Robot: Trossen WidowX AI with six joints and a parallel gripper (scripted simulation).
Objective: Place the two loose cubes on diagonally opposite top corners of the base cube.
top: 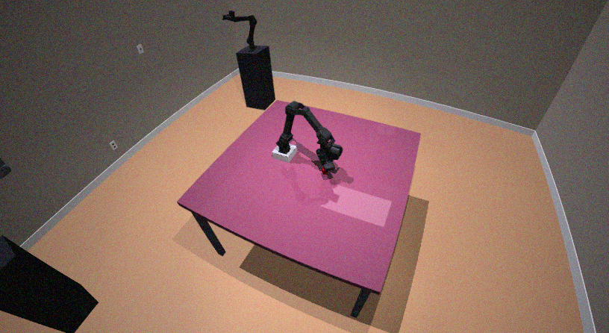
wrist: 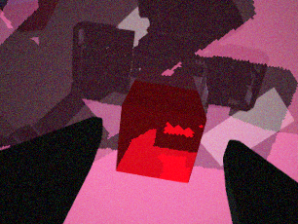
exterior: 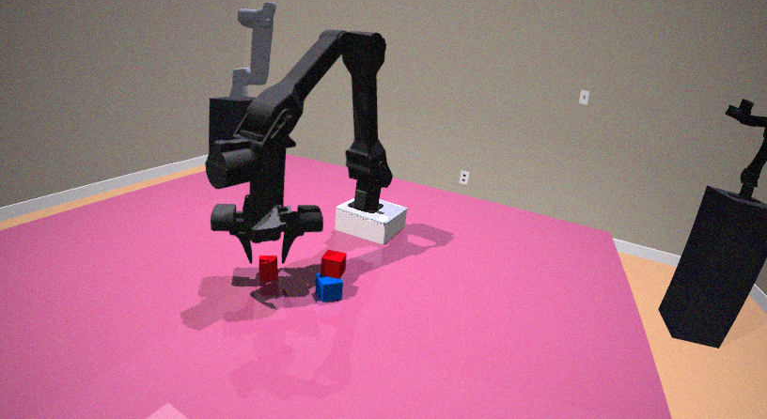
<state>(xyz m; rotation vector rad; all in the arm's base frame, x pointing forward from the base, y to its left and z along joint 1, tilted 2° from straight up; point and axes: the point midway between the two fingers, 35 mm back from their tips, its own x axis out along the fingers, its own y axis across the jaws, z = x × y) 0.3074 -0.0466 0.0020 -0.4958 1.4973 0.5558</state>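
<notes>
My gripper tip is now 1 cm past the blue cube, 12 cm to the right of it and 1 cm above it.
</notes>
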